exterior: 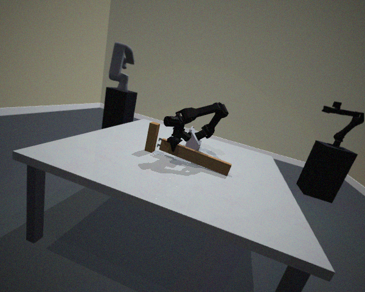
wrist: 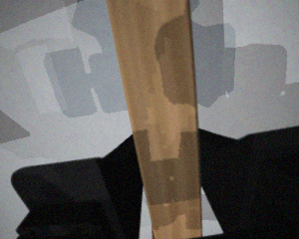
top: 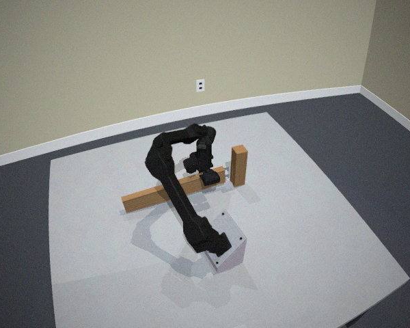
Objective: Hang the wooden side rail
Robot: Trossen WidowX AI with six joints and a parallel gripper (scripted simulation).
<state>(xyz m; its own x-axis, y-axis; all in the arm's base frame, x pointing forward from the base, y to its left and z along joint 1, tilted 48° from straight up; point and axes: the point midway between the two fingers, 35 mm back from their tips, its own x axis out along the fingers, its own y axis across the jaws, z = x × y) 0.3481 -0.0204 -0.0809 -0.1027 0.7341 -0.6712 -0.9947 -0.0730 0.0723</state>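
The wooden headboard post is 15 cm to the right of my gripper tip and 4 cm above it.
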